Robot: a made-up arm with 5 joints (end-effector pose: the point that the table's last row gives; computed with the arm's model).
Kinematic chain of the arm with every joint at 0, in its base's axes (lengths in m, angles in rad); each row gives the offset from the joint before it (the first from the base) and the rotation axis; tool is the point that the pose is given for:
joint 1: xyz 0 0 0.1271 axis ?
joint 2: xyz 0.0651 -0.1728 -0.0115 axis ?
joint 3: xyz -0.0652 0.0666 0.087 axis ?
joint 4: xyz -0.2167 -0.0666 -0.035 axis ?
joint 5: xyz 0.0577 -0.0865 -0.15 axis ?
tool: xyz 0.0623 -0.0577 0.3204
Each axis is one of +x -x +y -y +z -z.
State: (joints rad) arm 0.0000 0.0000 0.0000 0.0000 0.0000
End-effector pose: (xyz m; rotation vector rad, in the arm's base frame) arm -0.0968 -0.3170 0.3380 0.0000 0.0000 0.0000
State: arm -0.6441 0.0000 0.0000 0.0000 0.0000
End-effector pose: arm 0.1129 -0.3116 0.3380 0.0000 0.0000 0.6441
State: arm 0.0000 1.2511 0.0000 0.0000 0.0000
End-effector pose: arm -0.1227 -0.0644 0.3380 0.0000 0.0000 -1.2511
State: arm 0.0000 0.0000 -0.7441 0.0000 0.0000
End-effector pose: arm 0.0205 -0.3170 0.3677 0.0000 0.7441 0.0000
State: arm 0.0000 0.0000 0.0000 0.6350 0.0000
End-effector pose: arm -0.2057 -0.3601 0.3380 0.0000 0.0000 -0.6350
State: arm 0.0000 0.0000 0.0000 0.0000 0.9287
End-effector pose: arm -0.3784 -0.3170 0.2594 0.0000 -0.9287 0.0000
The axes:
joint 1: -z
joint 2: -z
joint 3: -y
joint 4: -z
joint 5: -y

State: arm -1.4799 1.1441 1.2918 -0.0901 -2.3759
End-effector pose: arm 0.5814 0.0602 0.1051 -0.2721 1.0566 0.2773
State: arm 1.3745 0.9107 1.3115 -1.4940 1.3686
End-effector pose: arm -0.3283 0.0923 0.0988 -1.4365 -0.7034 0.2895
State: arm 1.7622 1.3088 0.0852 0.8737 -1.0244
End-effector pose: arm -0.0562 0.3503 0.1231 -1.0919 0.5445 2.1443
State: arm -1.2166 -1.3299 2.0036 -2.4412 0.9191
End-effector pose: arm 0.2779 -0.0712 0.1761 -0.4007 1.2275 -0.5919
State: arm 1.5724 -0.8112 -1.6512 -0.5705 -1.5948
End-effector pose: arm -0.3579 0.2247 0.0456 1.1012 2.6874 0.8478
